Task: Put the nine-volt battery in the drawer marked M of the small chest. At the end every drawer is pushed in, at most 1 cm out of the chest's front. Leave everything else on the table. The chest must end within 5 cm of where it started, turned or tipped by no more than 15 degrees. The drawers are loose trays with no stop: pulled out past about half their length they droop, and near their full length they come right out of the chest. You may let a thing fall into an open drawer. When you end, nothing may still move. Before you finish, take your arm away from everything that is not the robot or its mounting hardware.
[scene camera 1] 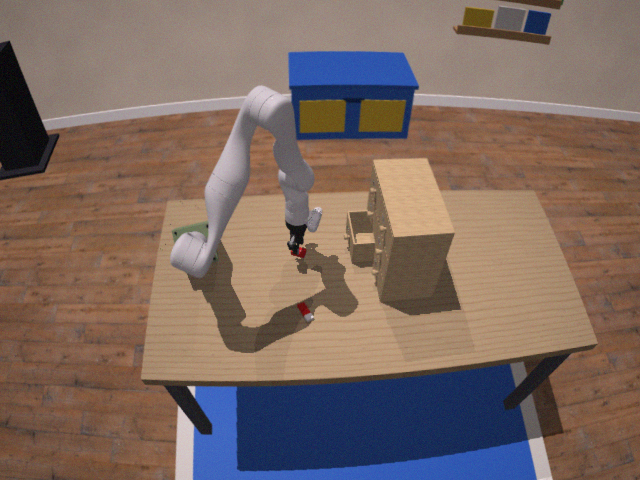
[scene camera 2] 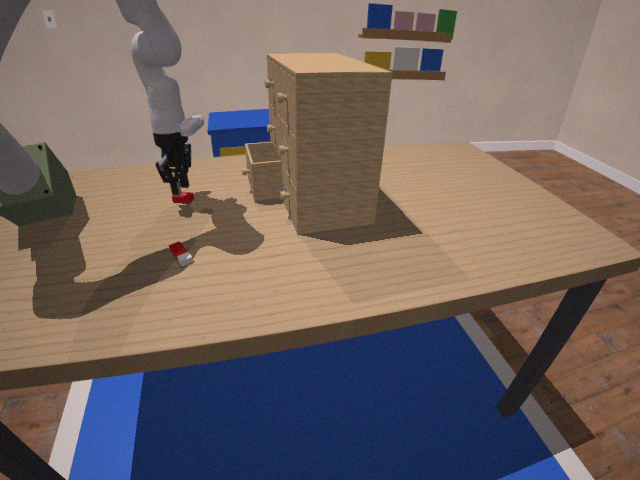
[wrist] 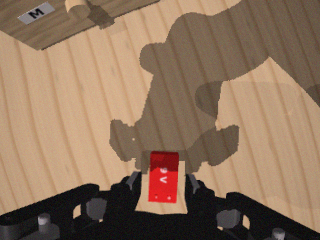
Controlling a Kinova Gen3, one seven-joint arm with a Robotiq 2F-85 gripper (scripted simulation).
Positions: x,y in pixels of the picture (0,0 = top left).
Labels:
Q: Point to a nine-volt battery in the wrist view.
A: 163,177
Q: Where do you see a small wooden chest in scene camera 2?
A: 341,104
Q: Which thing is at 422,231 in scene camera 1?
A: A small wooden chest.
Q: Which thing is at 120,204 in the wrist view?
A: The gripper.

